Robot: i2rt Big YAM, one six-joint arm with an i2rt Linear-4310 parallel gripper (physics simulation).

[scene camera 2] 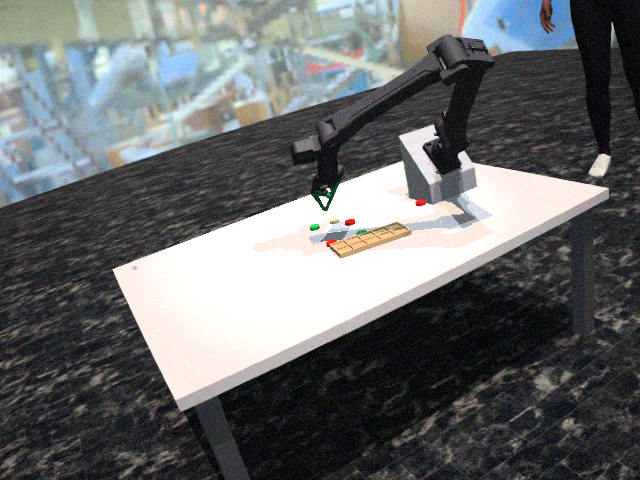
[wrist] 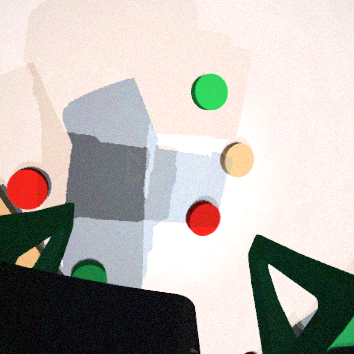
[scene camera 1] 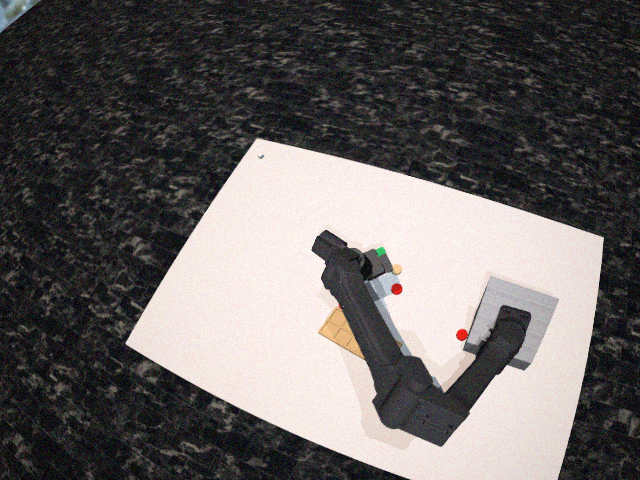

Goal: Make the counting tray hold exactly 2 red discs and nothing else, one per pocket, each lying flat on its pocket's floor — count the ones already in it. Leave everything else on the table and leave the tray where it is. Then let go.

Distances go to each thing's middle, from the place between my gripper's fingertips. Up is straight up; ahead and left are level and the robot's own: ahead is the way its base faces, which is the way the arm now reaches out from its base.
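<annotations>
Both distances here are from my hand: the tan disc [wrist: 236, 159] is 100 mm below it, 50 mm behind it and 90 mm to the right of it, and the tan counting tray [scene camera 2: 373, 238] is also 100 mm below it, but 30 mm behind it and 150 mm to the left of it.
</annotations>
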